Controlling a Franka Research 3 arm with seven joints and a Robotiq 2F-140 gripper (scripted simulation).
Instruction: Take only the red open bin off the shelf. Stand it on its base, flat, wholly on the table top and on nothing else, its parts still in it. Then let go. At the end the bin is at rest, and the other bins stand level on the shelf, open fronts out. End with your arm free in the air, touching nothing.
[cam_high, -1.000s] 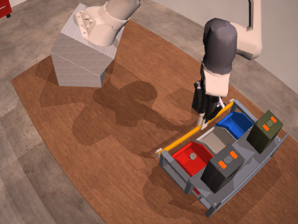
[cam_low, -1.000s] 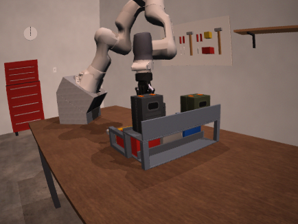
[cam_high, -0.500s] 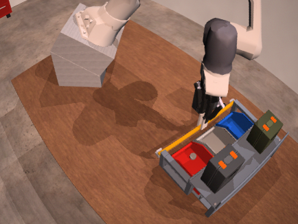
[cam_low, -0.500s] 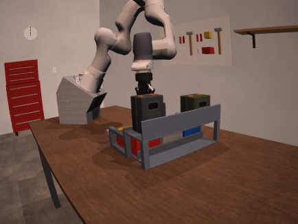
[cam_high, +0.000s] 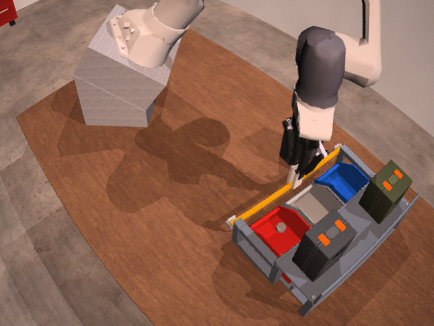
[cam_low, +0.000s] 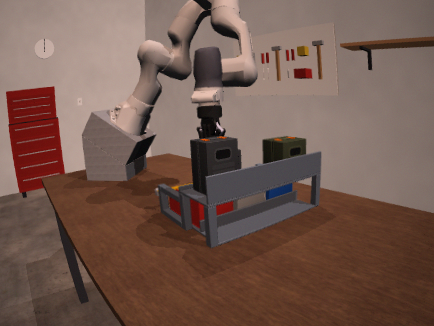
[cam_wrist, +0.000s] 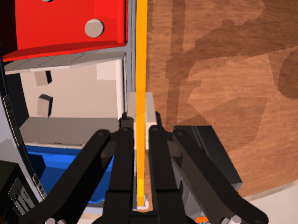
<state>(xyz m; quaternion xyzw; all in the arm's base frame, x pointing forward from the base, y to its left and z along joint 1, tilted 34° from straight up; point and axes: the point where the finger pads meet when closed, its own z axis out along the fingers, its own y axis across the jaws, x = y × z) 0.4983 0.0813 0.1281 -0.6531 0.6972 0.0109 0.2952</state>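
Now: hand 3 cm above the yellow bar. Also, from my hand: blue bin: 10 cm ahead, 11 cm to the left, 5 cm below; then red bin: 11 cm ahead, 11 cm to the right, 5 cm below; then white bin: 11 cm ahead, 5 cm below.
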